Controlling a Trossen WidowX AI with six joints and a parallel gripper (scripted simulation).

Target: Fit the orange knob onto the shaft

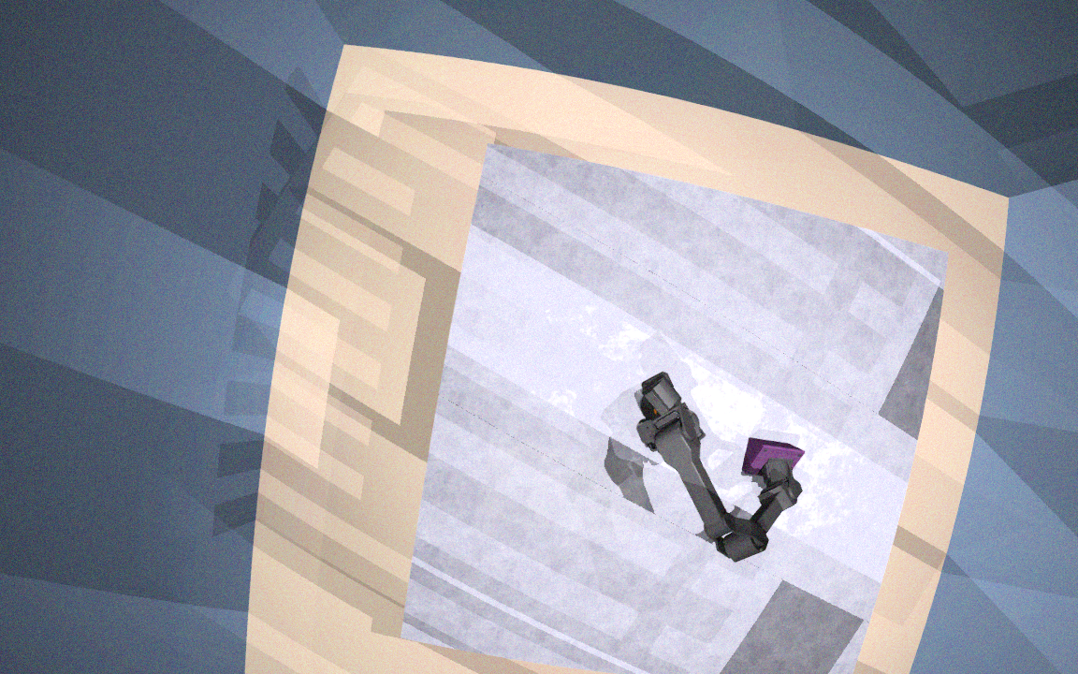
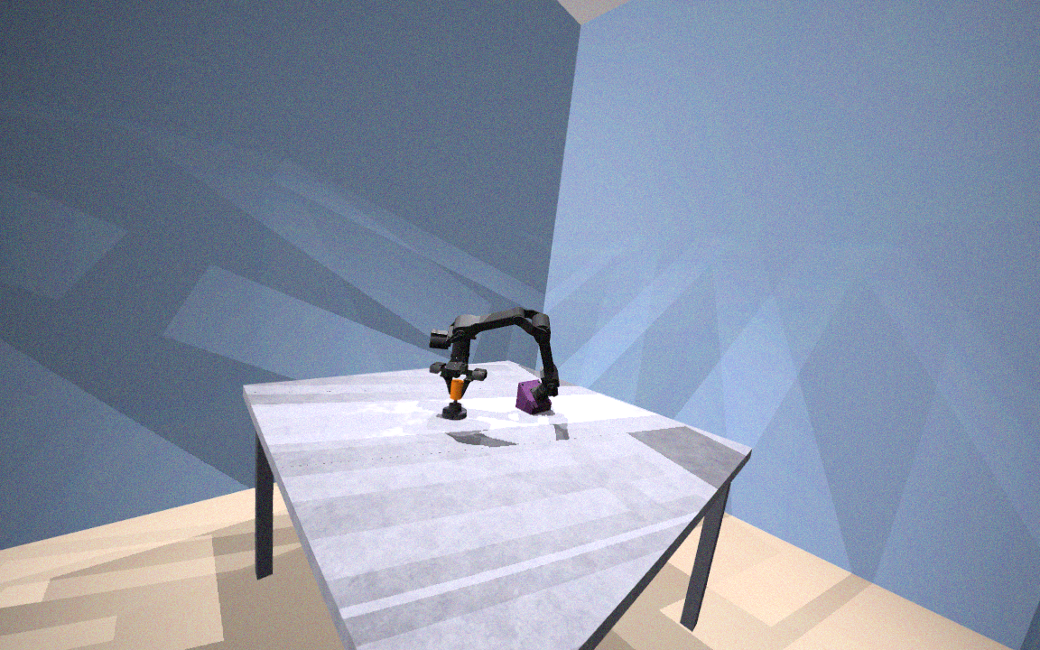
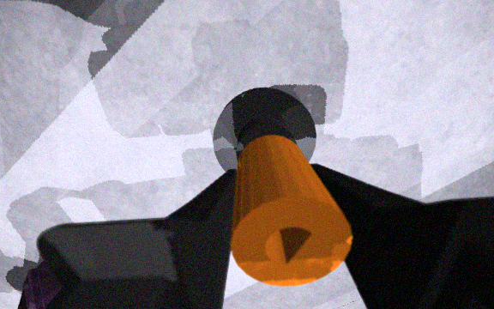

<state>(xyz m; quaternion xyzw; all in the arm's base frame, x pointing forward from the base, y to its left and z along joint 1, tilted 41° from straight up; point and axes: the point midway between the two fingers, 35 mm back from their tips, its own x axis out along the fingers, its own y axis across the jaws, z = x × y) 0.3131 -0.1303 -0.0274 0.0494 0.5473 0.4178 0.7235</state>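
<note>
My gripper tip is 20 mm below the orange knob. The rest, counted from my gripper tip: short shaft (40 mm below).
</note>
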